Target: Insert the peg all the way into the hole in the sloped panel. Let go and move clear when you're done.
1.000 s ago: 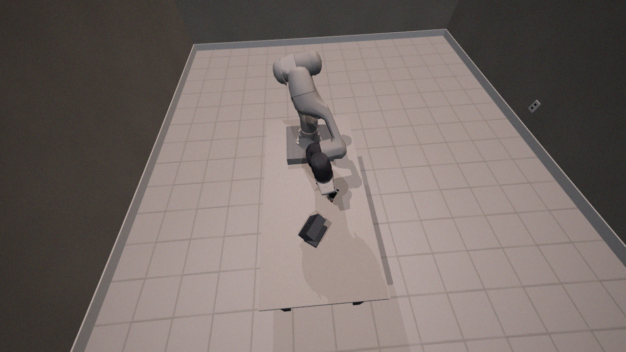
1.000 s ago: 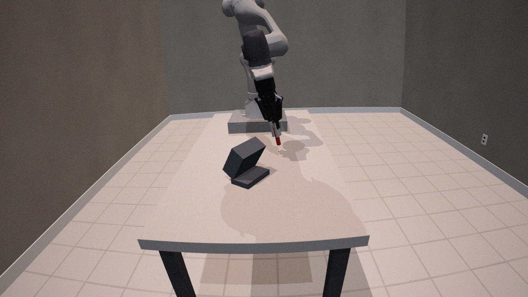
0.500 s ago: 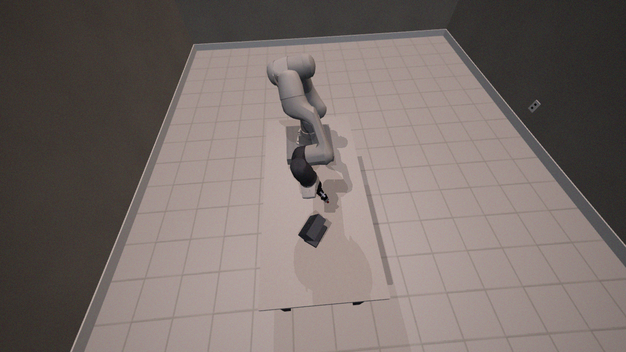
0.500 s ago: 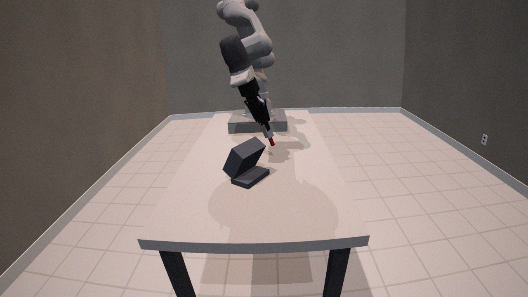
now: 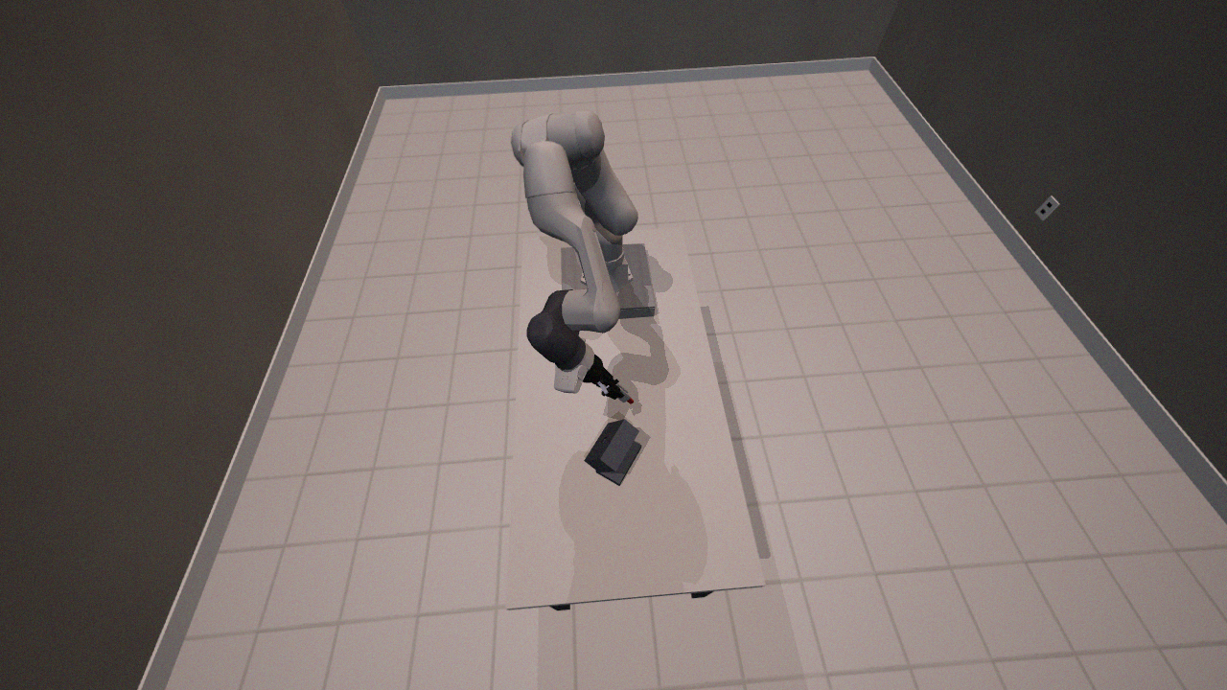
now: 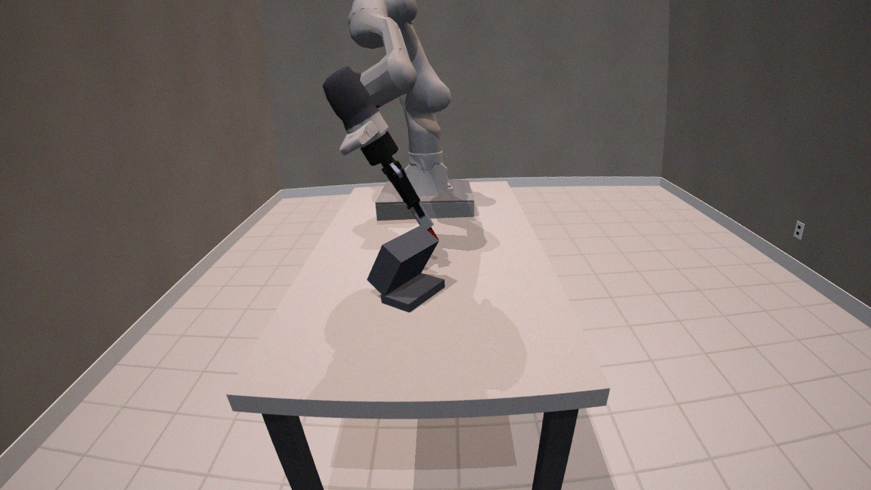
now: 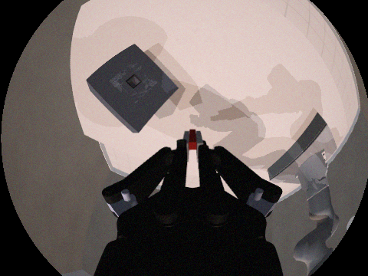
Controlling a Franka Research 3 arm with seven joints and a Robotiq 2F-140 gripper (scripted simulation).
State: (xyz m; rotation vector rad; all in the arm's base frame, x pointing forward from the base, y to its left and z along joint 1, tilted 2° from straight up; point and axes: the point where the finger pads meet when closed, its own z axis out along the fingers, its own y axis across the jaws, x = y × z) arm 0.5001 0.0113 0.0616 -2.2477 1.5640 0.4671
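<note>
Right now the red peg is 30 mm below my hand and 20 mm to the left of it.
</note>
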